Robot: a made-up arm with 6 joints. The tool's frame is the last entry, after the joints. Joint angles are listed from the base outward. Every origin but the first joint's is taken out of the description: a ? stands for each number. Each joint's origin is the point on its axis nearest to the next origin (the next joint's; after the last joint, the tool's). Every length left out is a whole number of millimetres.
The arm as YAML. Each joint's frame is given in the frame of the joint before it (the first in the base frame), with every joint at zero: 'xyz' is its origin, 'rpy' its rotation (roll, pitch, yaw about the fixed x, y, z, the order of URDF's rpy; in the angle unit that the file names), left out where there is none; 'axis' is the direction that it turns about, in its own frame. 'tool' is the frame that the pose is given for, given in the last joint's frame.
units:
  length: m
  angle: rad
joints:
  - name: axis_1
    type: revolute
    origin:
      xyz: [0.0, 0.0, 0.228]
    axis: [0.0, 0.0, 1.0]
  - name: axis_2
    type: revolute
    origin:
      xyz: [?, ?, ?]
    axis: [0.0, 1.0, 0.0]
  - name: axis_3
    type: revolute
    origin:
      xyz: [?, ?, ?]
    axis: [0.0, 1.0, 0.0]
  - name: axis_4
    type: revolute
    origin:
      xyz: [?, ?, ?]
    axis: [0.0, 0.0, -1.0]
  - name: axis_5
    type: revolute
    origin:
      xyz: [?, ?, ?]
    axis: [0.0, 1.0, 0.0]
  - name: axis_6
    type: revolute
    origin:
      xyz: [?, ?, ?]
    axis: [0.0, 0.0, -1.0]
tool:
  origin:
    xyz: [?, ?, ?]
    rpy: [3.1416, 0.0, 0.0]
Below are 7 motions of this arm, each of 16 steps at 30 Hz.
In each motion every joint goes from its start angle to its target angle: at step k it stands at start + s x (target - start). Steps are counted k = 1, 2, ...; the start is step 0. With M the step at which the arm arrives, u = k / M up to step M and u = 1 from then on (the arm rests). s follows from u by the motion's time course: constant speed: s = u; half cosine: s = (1 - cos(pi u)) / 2; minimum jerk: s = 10 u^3 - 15 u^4 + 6 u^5.
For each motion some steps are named. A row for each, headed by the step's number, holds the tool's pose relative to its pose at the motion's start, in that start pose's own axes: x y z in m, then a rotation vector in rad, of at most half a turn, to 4 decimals.
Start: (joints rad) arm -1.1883 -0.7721 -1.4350 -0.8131 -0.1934 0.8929
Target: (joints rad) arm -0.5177 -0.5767 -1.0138 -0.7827 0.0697 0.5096
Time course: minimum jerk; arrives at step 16
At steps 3, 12, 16:
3: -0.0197 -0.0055 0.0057 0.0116 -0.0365 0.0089
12: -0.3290 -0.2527 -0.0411 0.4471 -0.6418 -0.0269
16: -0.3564 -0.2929 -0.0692 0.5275 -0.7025 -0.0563

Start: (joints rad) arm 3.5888 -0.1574 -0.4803 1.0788 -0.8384 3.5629
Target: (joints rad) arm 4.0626 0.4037 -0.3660 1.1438 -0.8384 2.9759
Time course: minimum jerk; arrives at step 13
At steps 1, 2, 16:
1: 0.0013 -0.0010 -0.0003 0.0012 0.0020 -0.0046
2: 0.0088 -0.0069 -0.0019 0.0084 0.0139 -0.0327
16: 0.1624 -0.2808 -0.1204 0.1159 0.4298 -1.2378

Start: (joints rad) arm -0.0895 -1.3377 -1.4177 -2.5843 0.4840 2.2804
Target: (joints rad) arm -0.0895 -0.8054 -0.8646 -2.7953 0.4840 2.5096
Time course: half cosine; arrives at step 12
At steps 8, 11, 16:
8: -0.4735 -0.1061 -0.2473 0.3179 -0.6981 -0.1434
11: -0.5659 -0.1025 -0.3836 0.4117 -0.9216 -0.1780
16: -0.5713 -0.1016 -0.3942 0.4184 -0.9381 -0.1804

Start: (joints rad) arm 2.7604 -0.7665 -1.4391 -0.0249 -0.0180 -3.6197
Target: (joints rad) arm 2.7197 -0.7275 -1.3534 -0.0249 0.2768 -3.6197
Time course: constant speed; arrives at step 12
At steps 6, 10, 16:
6: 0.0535 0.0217 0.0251 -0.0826 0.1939 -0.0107
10: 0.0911 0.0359 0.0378 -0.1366 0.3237 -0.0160
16: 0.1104 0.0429 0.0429 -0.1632 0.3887 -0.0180

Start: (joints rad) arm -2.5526 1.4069 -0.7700 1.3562 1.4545 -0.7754
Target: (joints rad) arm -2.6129 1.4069 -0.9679 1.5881 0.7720 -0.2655
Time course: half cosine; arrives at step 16
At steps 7, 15, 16:
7: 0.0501 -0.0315 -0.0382 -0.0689 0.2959 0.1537
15: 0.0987 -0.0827 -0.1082 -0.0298 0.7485 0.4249
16: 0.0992 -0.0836 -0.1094 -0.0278 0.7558 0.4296

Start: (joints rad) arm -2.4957 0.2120 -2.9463 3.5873 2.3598 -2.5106
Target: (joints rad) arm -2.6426 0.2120 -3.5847 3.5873 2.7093 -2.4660
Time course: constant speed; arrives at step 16
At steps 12, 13, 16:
12: -0.0481 -0.0958 0.2585 0.3549 0.6106 0.2366
13: -0.0467 -0.1072 0.2778 0.3815 0.6624 0.2572
16: -0.0378 -0.1436 0.3330 0.4578 0.8188 0.3196

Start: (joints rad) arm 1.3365 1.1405 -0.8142 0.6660 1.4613 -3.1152
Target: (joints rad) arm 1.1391 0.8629 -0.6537 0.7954 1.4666 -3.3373
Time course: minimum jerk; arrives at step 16
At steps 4, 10, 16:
4: 0.0067 0.0024 -0.0057 -0.0340 -0.0044 -0.0319
10: 0.0459 0.0100 -0.0402 -0.2372 -0.0471 -0.2207
16: 0.0627 0.0099 -0.0553 -0.3264 -0.0750 -0.3024

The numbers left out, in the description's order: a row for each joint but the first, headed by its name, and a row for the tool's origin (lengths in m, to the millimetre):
axis_2: 0.0 0.0 0.0
axis_3: 0.047 0.0 0.249
axis_4: 0.123 0.0 -0.543
axis_5: 0.0 0.0 0.0
axis_6: 0.079 0.0 -0.101
tool: 0.0 0.0 0.0

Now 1 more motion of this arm.
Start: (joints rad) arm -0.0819 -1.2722 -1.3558 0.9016 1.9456 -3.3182
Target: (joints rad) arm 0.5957 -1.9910 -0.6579 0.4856 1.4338 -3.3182
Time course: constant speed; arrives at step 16
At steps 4, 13, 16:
4: 0.0389 0.0032 0.0024 -0.0113 -0.0723 -0.0692
13: 0.1147 -0.0219 0.0148 -0.0640 -0.2646 -0.2290
16: 0.1332 -0.0354 0.0240 -0.0916 -0.3380 -0.2810

